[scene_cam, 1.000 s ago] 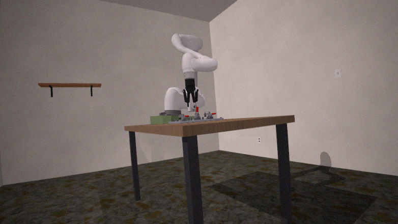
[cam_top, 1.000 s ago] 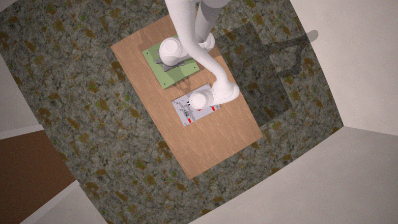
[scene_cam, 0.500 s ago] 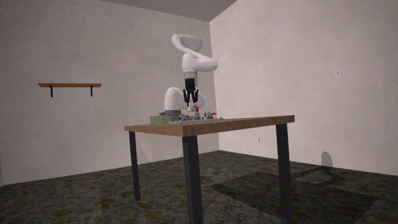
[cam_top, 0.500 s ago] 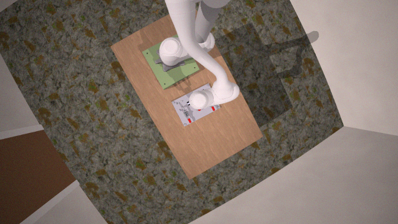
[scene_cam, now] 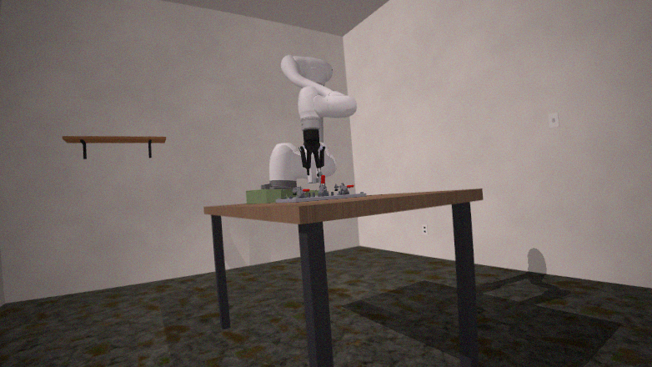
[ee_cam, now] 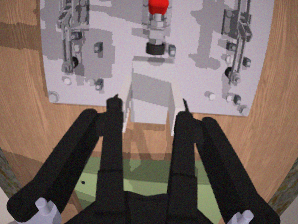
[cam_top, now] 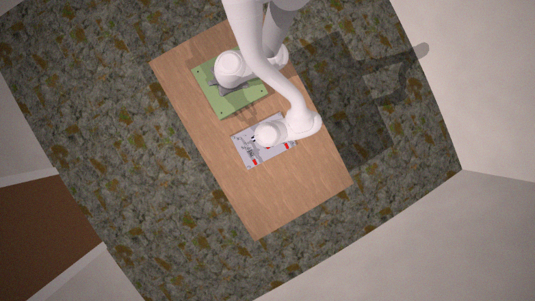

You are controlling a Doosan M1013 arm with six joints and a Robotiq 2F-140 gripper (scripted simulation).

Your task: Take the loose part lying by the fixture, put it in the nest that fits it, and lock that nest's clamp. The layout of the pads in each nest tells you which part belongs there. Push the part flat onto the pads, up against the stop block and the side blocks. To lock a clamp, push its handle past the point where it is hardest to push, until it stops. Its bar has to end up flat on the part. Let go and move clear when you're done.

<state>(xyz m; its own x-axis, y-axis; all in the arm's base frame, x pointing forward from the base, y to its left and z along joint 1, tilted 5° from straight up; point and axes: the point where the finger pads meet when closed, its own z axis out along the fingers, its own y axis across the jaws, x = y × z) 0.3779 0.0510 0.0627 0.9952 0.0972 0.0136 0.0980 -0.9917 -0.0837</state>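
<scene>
The loose part lies 30 mm below my hand. Also, from my hand: grey fixture plate 50 mm ahead, 110 mm below.
</scene>
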